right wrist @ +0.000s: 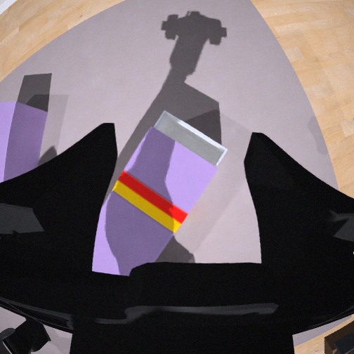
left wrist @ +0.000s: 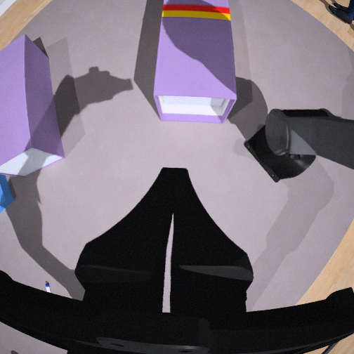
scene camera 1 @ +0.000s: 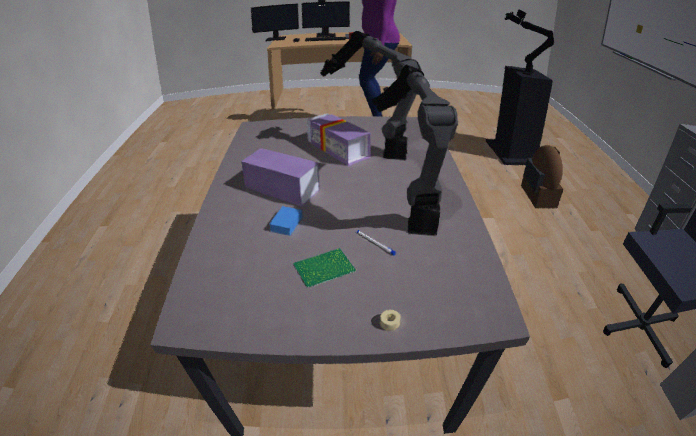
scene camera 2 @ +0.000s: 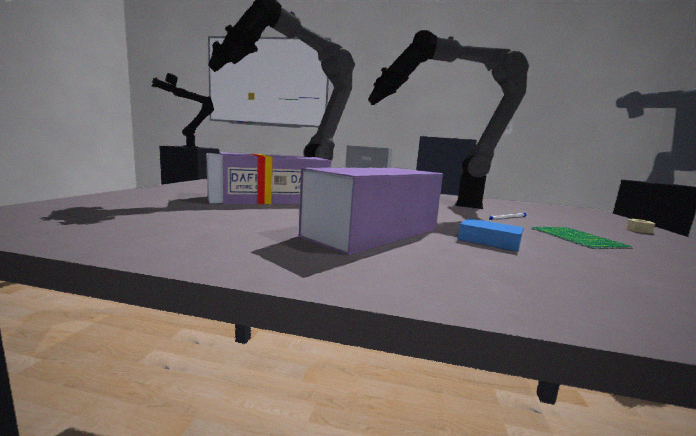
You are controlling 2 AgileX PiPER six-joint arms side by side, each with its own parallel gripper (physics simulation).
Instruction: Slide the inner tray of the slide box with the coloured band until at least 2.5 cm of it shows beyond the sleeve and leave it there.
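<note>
The lilac slide box with the red-yellow band (scene camera 1: 334,144) (scene camera 2: 246,197) (left wrist: 195,60) (right wrist: 190,175) lies on the table. Its pale inner tray (scene camera 2: 215,178) (right wrist: 190,137) sticks out beyond the sleeve at the left end in scene camera 2 and the upper end in the right wrist view. At the opposite end the sleeve looks hollow in the left wrist view. My left gripper (scene camera 1: 377,106) (scene camera 2: 371,101) (left wrist: 174,182) is shut with nothing in it, raised above the table, apart from the box. My right gripper (scene camera 1: 324,71) (scene camera 2: 213,66) (right wrist: 182,142) is open and empty, high above the box.
A plain lilac box (scene camera 1: 277,172) (scene camera 2: 395,205) (left wrist: 25,100) lies beside the banded one. A blue block (scene camera 1: 285,220) (scene camera 2: 490,235), a pen (scene camera 1: 376,242) (scene camera 2: 507,216), a green card (scene camera 1: 324,267) (scene camera 2: 580,237) and a tape roll (scene camera 1: 390,326) (scene camera 2: 640,225) lie farther along the table.
</note>
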